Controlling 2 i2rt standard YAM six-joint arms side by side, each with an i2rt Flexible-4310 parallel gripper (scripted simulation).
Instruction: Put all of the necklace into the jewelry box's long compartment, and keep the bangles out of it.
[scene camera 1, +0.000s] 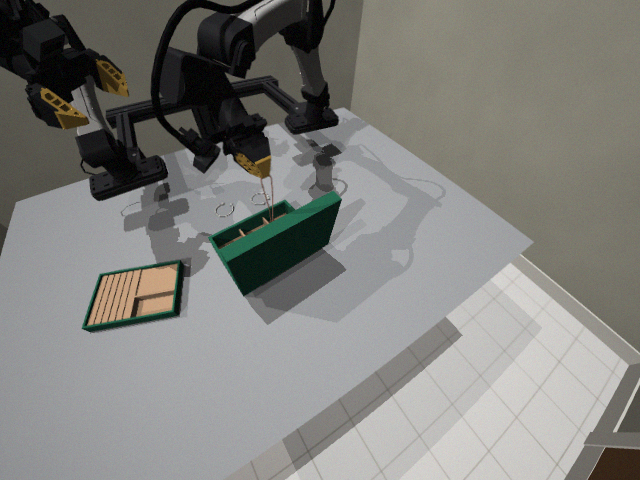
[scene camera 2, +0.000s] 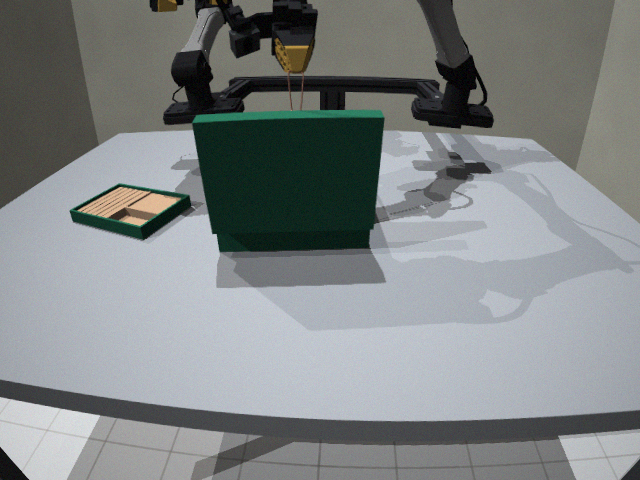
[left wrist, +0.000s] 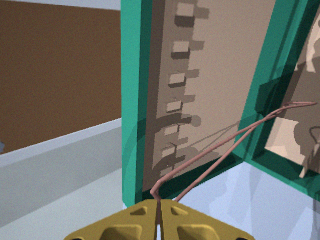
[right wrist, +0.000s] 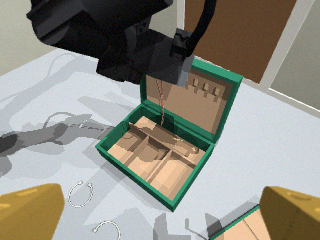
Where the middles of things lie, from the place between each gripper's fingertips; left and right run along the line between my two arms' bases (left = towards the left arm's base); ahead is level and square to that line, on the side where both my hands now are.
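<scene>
Looking at my left gripper (scene camera 1: 266, 177), I see that it is 20 mm past the green jewelry box (scene camera 2: 276, 180), 10 mm to the left of it and 170 mm above it.
My right hand (scene camera 1: 109, 106), for its part, is 190 mm to the right of the green jewelry box and 170 mm short of it, and it is 280 mm above the box.
</scene>
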